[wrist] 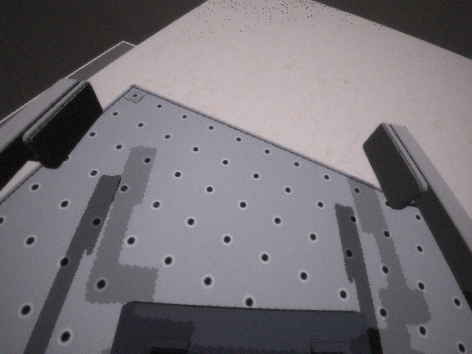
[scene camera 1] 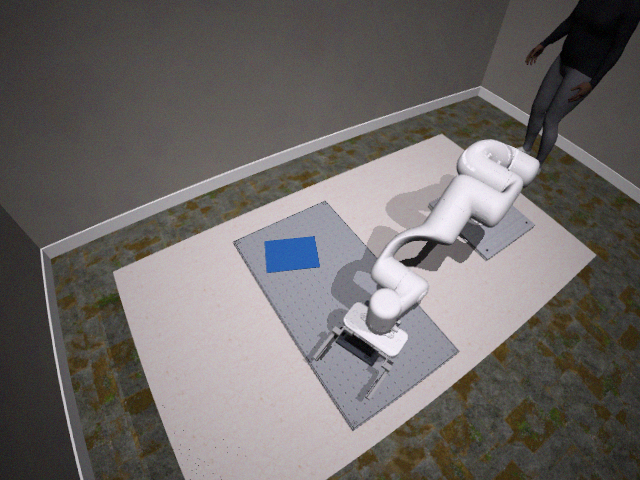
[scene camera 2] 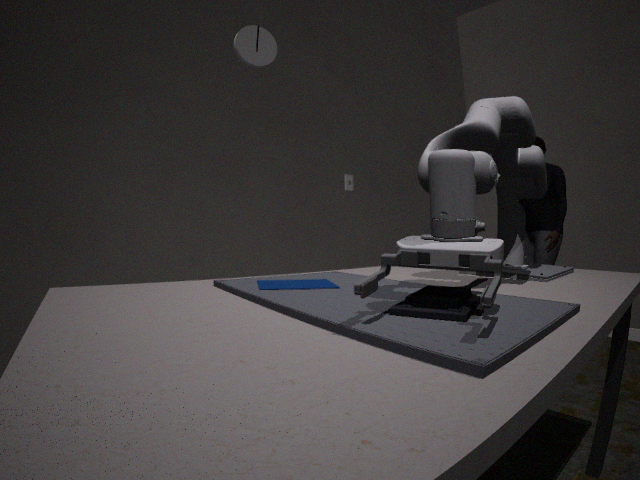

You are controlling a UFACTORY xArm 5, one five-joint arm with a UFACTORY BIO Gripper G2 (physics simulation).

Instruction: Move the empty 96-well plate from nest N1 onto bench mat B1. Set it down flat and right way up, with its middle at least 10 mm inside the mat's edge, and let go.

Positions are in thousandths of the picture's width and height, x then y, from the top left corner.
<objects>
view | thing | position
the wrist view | gripper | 507, 323
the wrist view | dark grey nest N1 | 291, 900
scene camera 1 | gripper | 532, 789
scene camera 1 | blue bench mat B1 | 465, 528
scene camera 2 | black 96-well plate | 679, 620
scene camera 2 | blue bench mat B1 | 487, 591
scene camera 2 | dark grey nest N1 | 734, 641
</objects>
